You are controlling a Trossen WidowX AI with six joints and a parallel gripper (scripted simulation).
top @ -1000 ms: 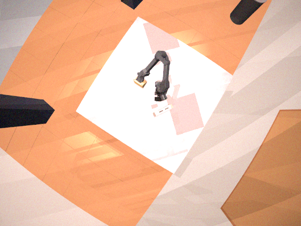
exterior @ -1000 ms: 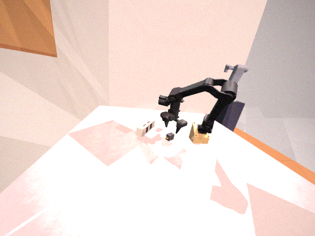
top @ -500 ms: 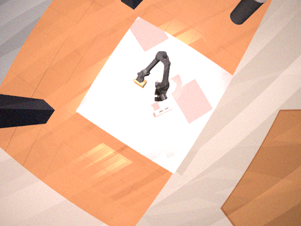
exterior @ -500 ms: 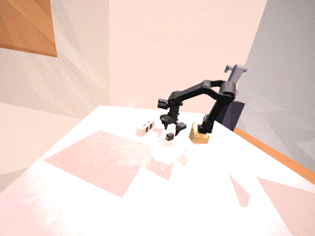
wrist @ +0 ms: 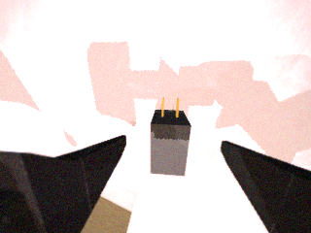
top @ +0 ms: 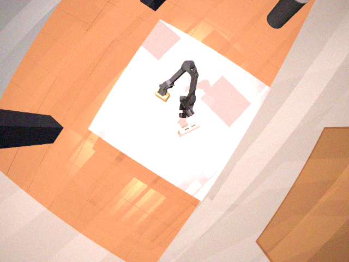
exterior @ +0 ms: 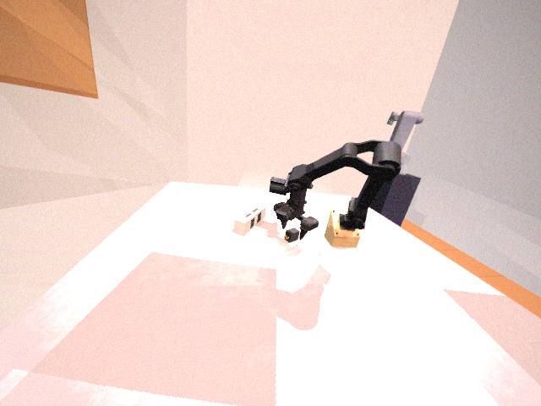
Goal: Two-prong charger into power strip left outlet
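The charger is 10 mm ahead of my gripper tip and 10 mm to the left of it.
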